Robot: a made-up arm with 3 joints. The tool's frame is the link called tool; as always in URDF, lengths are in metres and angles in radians. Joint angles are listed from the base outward.
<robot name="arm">
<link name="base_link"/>
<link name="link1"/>
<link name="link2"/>
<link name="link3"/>
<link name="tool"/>
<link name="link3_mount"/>
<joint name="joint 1" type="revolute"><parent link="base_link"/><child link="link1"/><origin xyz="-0.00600 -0.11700 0.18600" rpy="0.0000 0.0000 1.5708"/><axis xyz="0 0 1"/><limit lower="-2.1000" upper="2.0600"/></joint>
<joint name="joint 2" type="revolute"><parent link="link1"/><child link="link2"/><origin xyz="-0.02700 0.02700 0.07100" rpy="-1.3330 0.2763 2.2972"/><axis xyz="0 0 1"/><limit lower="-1.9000" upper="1.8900"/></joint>
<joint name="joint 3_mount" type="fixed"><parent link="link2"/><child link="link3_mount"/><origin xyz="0.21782 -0.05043 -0.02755"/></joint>
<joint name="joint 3" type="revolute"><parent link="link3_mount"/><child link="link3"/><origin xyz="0.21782 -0.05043 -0.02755" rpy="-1.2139 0.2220 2.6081"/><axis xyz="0 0 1"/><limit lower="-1.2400" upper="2.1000"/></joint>
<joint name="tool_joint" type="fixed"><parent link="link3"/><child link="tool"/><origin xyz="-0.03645 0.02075 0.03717" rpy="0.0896 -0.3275 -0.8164"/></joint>
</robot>
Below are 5 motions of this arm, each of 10 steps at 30 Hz.
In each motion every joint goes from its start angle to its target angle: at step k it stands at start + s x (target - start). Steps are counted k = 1, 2, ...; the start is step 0. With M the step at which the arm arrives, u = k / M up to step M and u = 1 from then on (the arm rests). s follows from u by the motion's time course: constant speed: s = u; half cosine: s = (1 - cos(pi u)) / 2; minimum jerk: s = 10 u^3 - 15 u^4 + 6 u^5.
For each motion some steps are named. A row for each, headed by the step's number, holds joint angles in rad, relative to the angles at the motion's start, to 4 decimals.
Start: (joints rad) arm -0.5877 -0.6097 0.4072
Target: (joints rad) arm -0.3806 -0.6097 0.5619
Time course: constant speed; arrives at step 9
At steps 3, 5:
3: 0.0690 0.0000 0.0516
5: 0.1151 0.0000 0.0859

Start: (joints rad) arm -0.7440 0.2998 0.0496
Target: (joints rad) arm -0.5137 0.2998 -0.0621
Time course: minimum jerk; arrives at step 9
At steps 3, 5, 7, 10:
3: 0.0483 0.0000 -0.0234
5: 0.1389 0.0000 -0.0674
7: 0.2127 0.0000 -0.1032
10: 0.2303 0.0000 -0.1117

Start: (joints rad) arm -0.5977 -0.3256 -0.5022
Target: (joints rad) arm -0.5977 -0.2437 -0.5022
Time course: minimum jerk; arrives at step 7
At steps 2, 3, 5, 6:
2: 0.0000 0.0119 0.0000
3: 0.0000 0.0301 0.0000
5: 0.0000 0.0700 0.0000
6: 0.0000 0.0800 0.0000

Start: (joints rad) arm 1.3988 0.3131 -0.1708
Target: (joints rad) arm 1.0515 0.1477 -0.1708
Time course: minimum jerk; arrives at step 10
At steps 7, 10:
7: -0.2907 -0.1384 0.0000
10: -0.3473 -0.1654 0.0000

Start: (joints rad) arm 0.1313 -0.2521 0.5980
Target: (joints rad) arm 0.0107 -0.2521 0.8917
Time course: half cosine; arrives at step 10
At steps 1, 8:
1: -0.0030 0.0000 0.0072
8: -0.1091 0.0000 0.2657

